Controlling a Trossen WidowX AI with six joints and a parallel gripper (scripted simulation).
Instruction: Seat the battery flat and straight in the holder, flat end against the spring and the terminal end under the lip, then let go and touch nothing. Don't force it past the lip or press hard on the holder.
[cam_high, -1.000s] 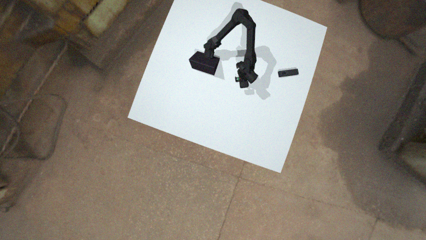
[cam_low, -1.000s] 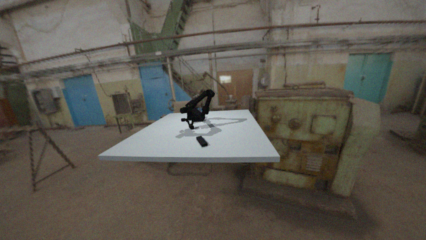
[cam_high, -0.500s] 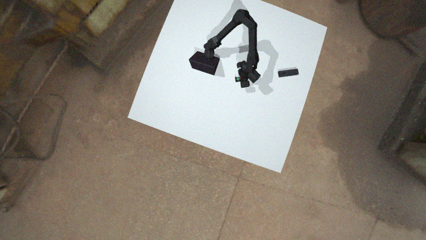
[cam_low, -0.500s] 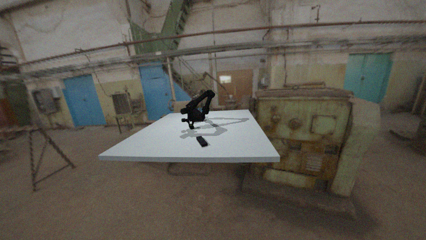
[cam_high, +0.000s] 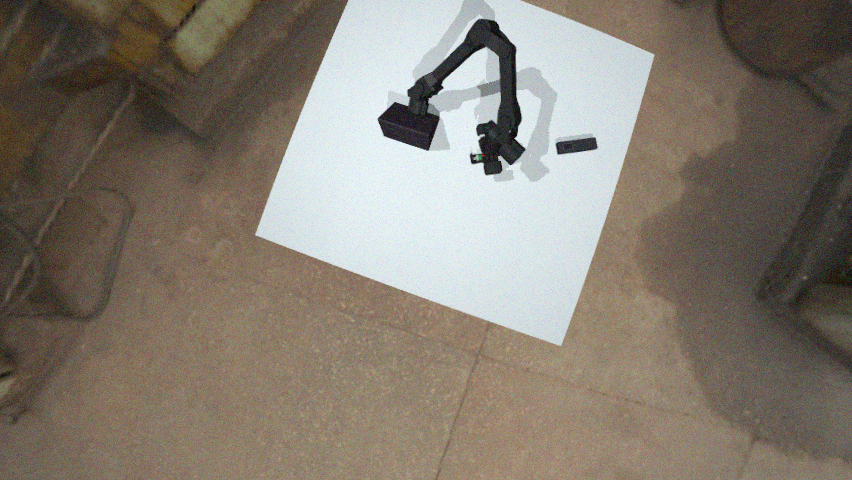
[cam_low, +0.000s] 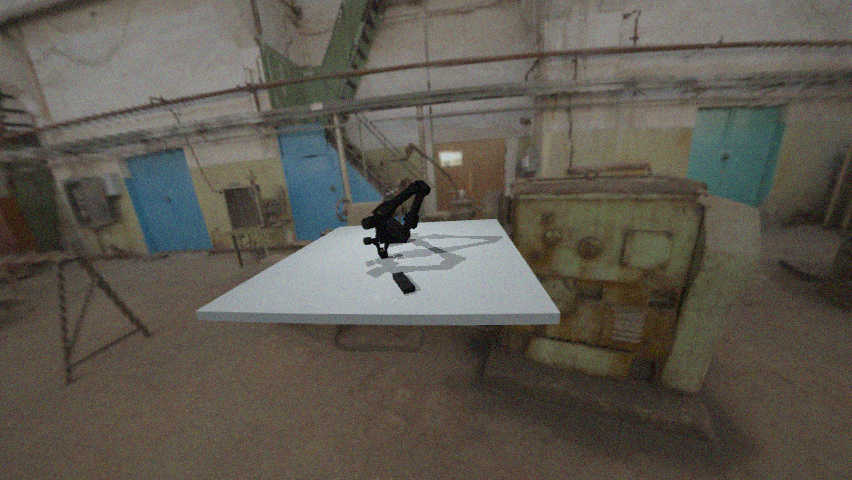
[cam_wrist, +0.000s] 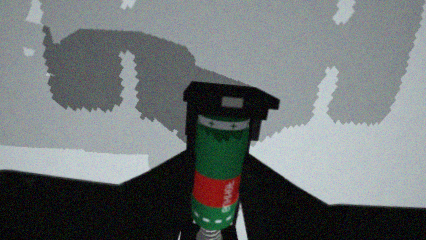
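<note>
The battery is 10 mm above my gripper tip. From my gripper tip the other things lie so: flat black block 330 mm ahead, 190 mm to the left, 10 mm above.
</note>
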